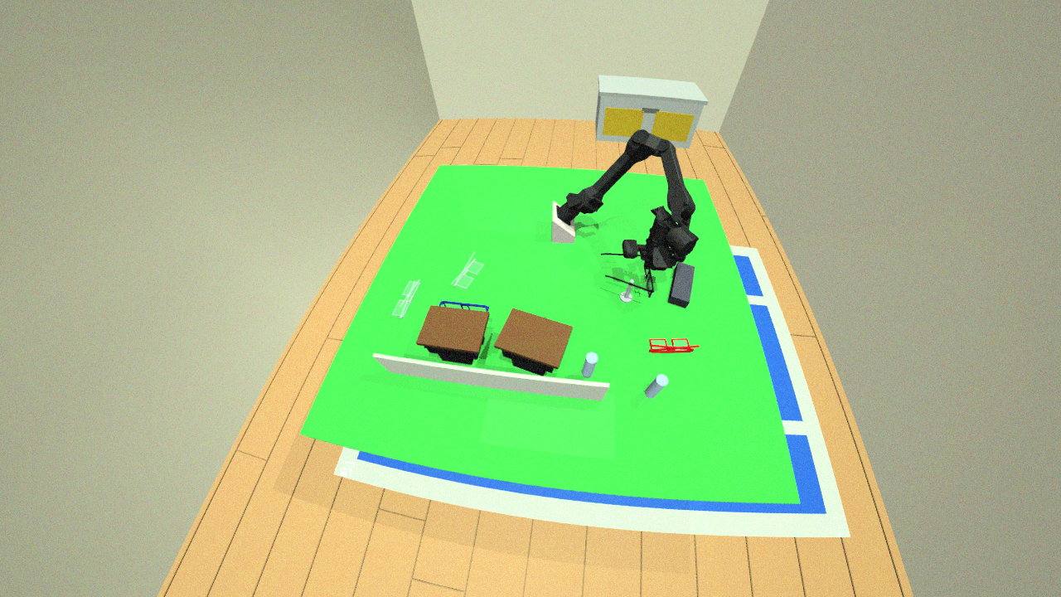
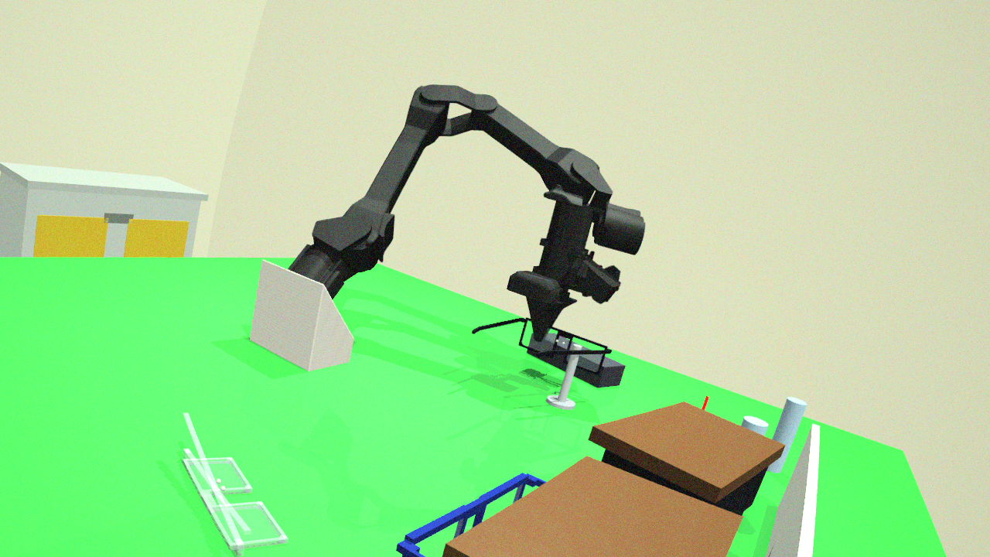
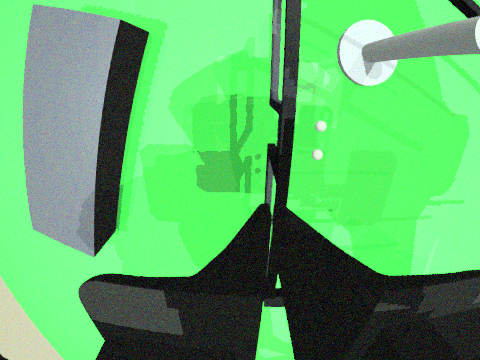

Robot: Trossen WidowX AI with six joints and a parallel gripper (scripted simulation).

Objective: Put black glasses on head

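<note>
The white peg is 7 cm to the right of my gripper tip, 7 cm ahead of it and 3 cm below it. Also, from my gripper tip: low white wall (49 cm to the right, 34 cm ahead); dark block (12 cm to the left, 4 cm below, 4 cm ahead).
</note>
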